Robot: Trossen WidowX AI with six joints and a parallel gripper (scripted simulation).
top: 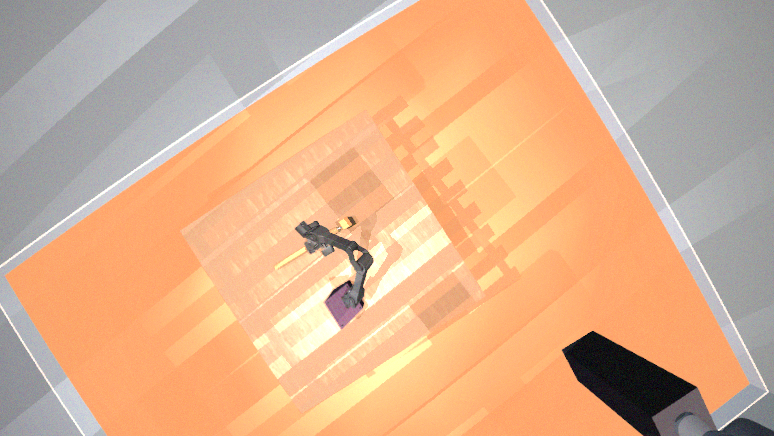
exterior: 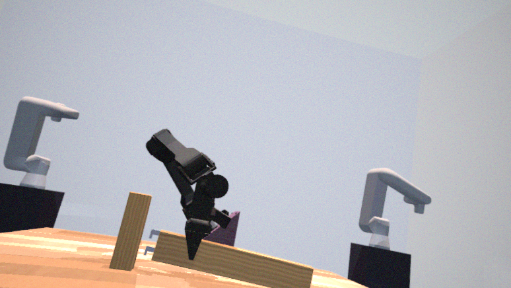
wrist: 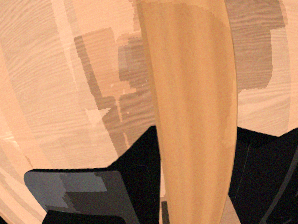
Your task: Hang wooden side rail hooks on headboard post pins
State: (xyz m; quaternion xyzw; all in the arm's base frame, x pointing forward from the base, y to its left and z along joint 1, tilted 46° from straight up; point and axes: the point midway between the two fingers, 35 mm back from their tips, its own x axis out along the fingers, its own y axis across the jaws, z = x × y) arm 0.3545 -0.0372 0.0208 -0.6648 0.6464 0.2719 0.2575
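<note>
Right now the headboard post is 160 mm to the right of my gripper tip, 40 mm above it and 10 mm ahead of it.
</note>
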